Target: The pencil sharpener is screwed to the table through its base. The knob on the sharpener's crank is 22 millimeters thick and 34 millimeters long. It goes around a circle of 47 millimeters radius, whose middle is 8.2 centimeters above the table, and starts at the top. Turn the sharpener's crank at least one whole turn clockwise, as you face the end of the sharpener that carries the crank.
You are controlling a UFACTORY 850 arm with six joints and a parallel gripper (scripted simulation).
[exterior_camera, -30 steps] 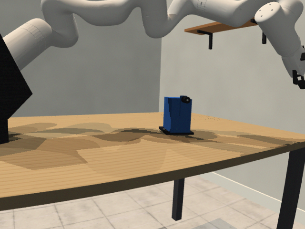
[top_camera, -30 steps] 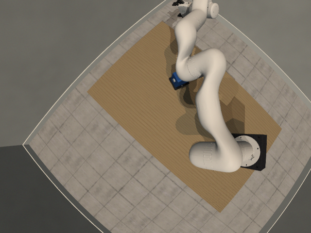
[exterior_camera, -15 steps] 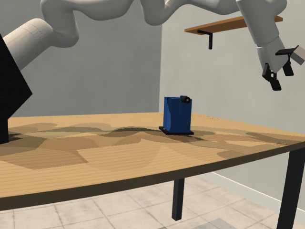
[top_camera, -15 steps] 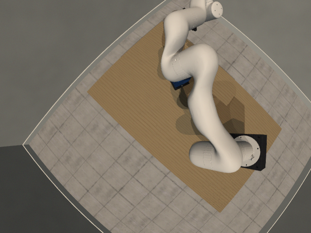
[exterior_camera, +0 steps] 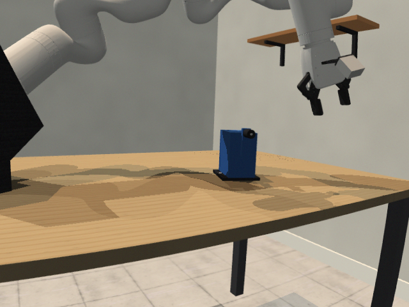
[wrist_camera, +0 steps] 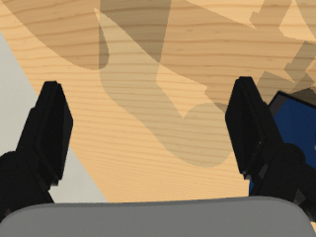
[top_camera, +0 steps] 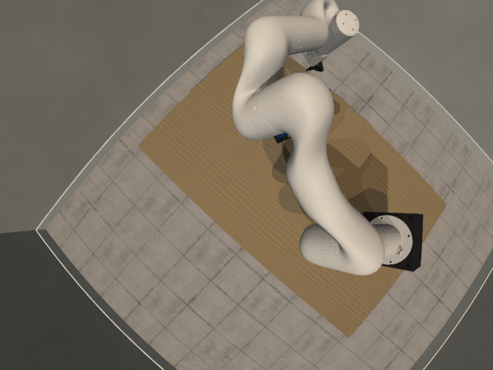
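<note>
My gripper is now 17 cm past the black crank knob, 11 cm to the right of it and 8 cm above it.
</note>
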